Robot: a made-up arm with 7 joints. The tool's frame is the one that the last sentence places.
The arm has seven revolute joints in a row. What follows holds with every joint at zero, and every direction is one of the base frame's. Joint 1 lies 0.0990 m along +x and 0.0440 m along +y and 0.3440 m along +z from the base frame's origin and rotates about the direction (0.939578, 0.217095, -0.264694), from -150.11 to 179.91 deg. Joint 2 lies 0.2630 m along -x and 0.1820 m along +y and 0.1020 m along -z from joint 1 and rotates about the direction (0.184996, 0.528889, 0.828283), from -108.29 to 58.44 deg. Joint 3 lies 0.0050 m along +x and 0.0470 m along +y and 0.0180 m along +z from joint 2 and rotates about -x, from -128.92 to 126.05 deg. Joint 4 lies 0.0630 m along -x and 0.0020 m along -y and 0.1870 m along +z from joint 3 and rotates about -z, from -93.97 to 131.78 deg. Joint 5 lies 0.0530 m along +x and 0.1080 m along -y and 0.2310 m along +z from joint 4 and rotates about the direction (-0.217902, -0.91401, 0.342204), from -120.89 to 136.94 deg. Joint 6 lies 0.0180 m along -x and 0.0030 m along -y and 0.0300 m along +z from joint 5 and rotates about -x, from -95.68 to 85.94 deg. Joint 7 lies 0.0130 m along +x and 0.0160 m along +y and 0.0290 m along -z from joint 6 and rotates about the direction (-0.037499, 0.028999, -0.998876), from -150.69 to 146.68 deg. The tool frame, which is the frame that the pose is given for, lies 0.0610 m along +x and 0.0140 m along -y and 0.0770 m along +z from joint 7; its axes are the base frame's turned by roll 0.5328, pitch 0.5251 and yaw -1.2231 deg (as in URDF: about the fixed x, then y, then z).
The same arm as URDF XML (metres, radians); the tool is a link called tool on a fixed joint. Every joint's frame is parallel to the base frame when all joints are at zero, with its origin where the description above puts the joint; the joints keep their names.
<robot name="arm">
  <link name="base"/>
  <link name="link1"/>
  <link name="link2"/>
  <link name="link3"/>
  <link name="link4"/>
  <link name="link5"/>
  <link name="link6"/>
  <link name="link7"/>
  <link name="tool"/>
  <joint name="joint 1" type="revolute">
    <parent link="base"/>
    <child link="link1"/>
    <origin xyz="0.0990 0.0440 0.3440"/>
    <axis xyz="0.939578 0.217095 -0.264694"/>
    <limit lower="-2.6199" upper="3.1400"/>
  </joint>
  <joint name="joint 2" type="revolute">
    <parent link="link1"/>
    <child link="link2"/>
    <origin xyz="-0.2630 0.1820 -0.1020"/>
    <axis xyz="0.184996 0.528889 0.828283"/>
    <limit lower="-1.8900" upper="1.0200"/>
  </joint>
  <joint name="joint 3" type="revolute">
    <parent link="link2"/>
    <child link="link3"/>
    <origin xyz="0.0050 0.0470 0.0180"/>
    <axis xyz="-1 0 0"/>
    <limit lower="-2.2501" upper="2.2000"/>
  </joint>
  <joint name="joint 4" type="revolute">
    <parent link="link3"/>
    <child link="link4"/>
    <origin xyz="-0.0630 -0.0020 0.1870"/>
    <axis xyz="0 0 -1"/>
    <limit lower="-1.6401" upper="2.3000"/>
  </joint>
  <joint name="joint 5" type="revolute">
    <parent link="link4"/>
    <child link="link5"/>
    <origin xyz="0.0530 -0.1080 0.2310"/>
    <axis xyz="-0.217902 -0.91401 0.342204"/>
    <limit lower="-2.1099" upper="2.3901"/>
  </joint>
  <joint name="joint 6" type="revolute">
    <parent link="link5"/>
    <child link="link6"/>
    <origin xyz="-0.0180 -0.0030 0.0300"/>
    <axis xyz="-1 0 0"/>
    <limit lower="-1.6699" upper="1.4999"/>
  </joint>
  <joint name="joint 7" type="revolute">
    <parent link="link6"/>
    <child link="link7"/>
    <origin xyz="0.0130 0.0160 -0.0290"/>
    <axis xyz="-0.037499 0.028999 -0.998876"/>
    <limit lower="-2.6300" upper="2.5600"/>
  </joint>
  <joint name="tool_joint" type="fixed">
    <parent link="link7"/>
    <child link="tool"/>
    <origin xyz="0.0610 -0.0140 0.0770" rpy="0.0093 0.0092 -0.0213"/>
  </joint>
</robot>

